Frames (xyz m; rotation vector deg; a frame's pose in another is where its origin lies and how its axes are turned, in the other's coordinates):
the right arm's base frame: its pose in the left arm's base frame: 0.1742 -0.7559 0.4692 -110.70 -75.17 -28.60
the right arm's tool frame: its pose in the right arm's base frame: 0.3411 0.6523 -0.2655 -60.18 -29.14 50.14
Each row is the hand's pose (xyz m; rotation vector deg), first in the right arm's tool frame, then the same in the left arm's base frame.
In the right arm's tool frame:
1: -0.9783 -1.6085 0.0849 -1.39 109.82 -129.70
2: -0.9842 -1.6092 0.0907 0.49 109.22 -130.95
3: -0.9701 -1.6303 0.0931 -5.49 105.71 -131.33
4: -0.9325 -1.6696 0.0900 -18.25 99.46 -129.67
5: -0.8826 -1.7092 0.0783 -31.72 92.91 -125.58
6: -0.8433 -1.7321 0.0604 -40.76 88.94 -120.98
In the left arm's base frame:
1: -0.2194 0.4844 0.0231 -2.40 148.56 96.55
2: -0.2243 0.4828 0.0167 -3.03 150.41 95.94
3: -0.2128 0.5046 0.0105 -0.94 147.96 91.58
4: -0.1813 0.5490 0.0076 3.68 141.02 84.43
5: -0.1392 0.5977 0.0142 8.88 132.23 77.87
6: -0.1063 0.6303 0.0299 12.66 125.14 74.44

